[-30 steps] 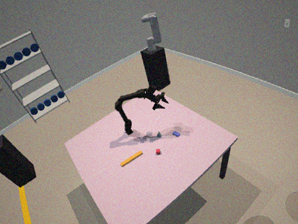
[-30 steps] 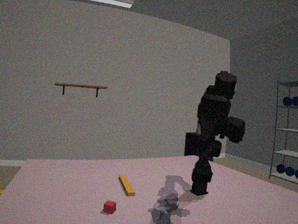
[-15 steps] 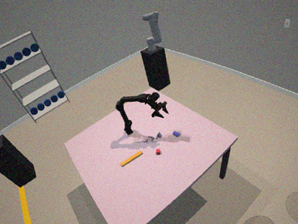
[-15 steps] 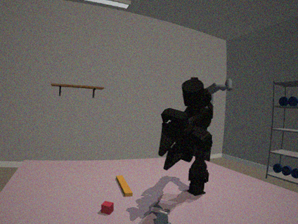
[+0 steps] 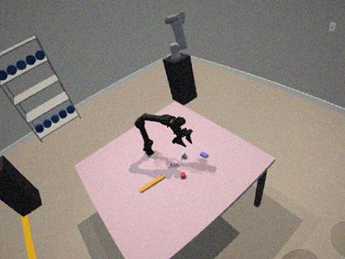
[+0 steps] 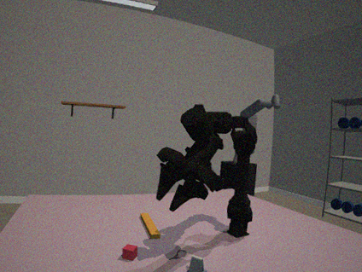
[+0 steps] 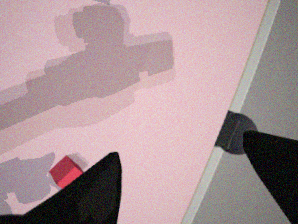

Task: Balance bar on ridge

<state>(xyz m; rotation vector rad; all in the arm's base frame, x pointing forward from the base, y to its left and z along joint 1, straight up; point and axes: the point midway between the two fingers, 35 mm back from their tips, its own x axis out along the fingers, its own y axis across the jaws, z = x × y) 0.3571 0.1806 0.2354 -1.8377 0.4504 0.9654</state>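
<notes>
The yellow bar lies 8 cm behind my gripper tip, 36 cm to the right of it and 20 cm below it. The rest, counted from my gripper tip: red cube 5 cm ahead, 14 cm to the right, 19 cm below; blue block 1 cm ahead, 12 cm to the left, 20 cm below.
</notes>
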